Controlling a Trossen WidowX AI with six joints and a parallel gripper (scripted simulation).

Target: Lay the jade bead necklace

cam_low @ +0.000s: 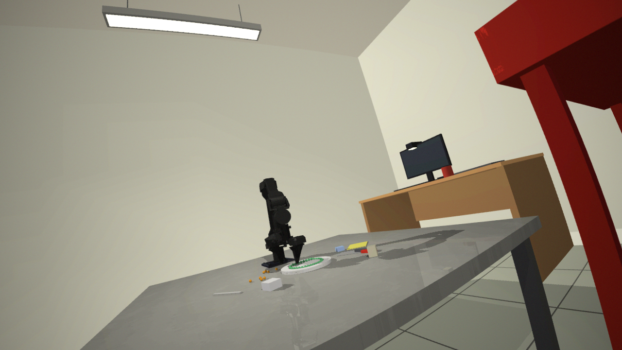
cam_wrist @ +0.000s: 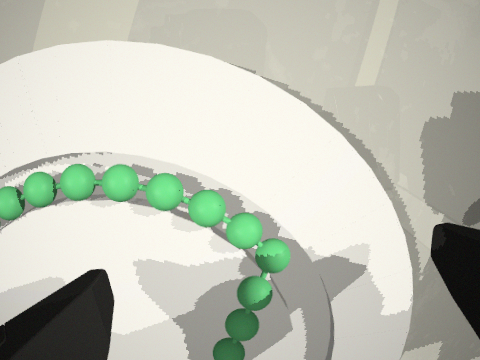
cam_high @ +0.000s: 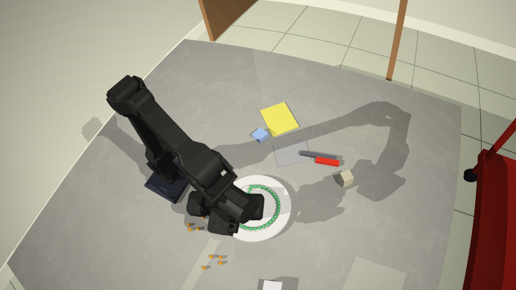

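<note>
Now: gripper tip 60 mm to the right of the inner disc, 20 mm short of it and 10 mm above it. Also, from my gripper tip: grey rod: 240 mm to the right, 110 mm ahead, 20 mm below; grey sheet: 270 mm to the left, 20 mm below, 10 mm ahead; bead board: 60 mm to the left, 20 mm below, 20 mm ahead.
</note>
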